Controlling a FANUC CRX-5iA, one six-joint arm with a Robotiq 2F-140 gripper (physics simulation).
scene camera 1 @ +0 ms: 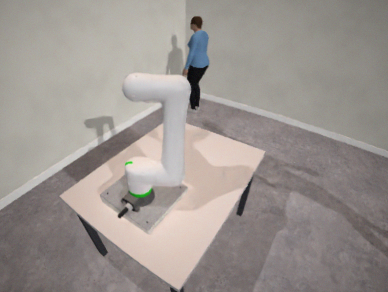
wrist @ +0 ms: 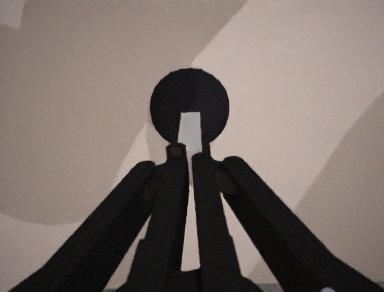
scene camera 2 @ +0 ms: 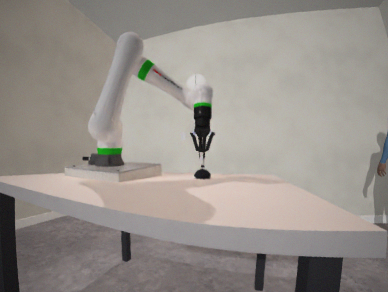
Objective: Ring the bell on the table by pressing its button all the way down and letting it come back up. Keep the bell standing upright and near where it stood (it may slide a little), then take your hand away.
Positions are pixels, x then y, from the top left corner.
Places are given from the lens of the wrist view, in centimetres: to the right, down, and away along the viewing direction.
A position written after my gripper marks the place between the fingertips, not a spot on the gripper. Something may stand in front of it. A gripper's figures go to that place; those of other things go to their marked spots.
my gripper [wrist: 191,127]: 0, -2, 22
black bell [wrist: 185,90]: -1, -5, 24
